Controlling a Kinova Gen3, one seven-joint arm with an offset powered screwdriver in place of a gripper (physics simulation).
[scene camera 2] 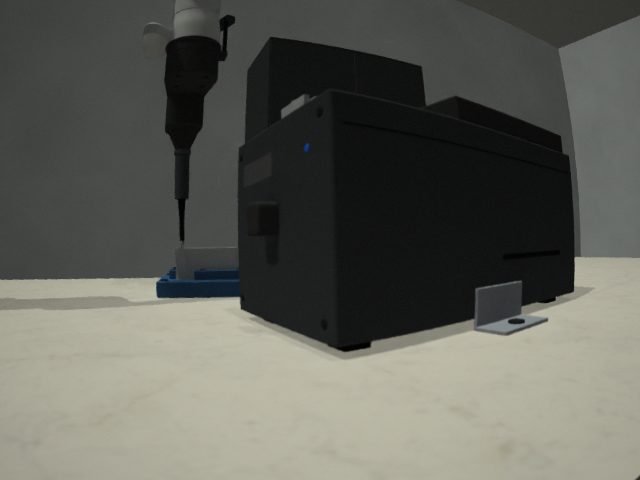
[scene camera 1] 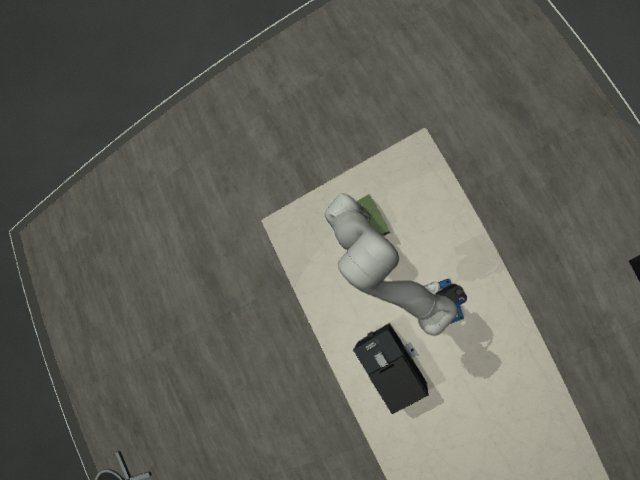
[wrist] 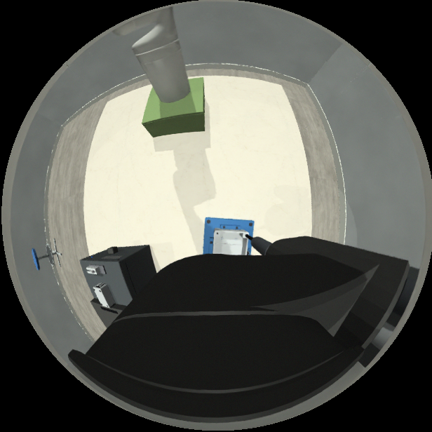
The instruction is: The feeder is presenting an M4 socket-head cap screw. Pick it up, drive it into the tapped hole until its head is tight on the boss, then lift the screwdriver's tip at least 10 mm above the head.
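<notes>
My screwdriver (scene camera 2: 181, 240) (wrist: 247, 235) points straight down, its black bit over a corner of the white housing (scene camera 2: 214, 258) (wrist: 229, 241). A small light screw (scene camera 2: 181, 244) shows at the bit's tip in scene camera 2, upright, its lower end at the housing's top edge; how deep it sits is too small to tell. The housing sits in a blue fixture (scene camera 1: 445, 283) (scene camera 2: 199, 289) (wrist: 215, 223). The tapped hole is hidden under the bit and screw. The dark feeder (scene camera 1: 398, 384) (scene camera 2: 439, 206) (wrist: 111, 272) stands apart from the screwdriver; no screw is discernible at it.
A small grey bracket (scene camera 1: 412, 350) (scene camera 2: 498, 305) stands beside the feeder. A green block (scene camera 1: 374, 214) (wrist: 185, 123) is by the arm's base. The grey-white arm (scene camera 1: 369, 258) reaches over the pale table (scene camera 1: 496, 413) (scene camera 2: 155, 392) to the fixture.
</notes>
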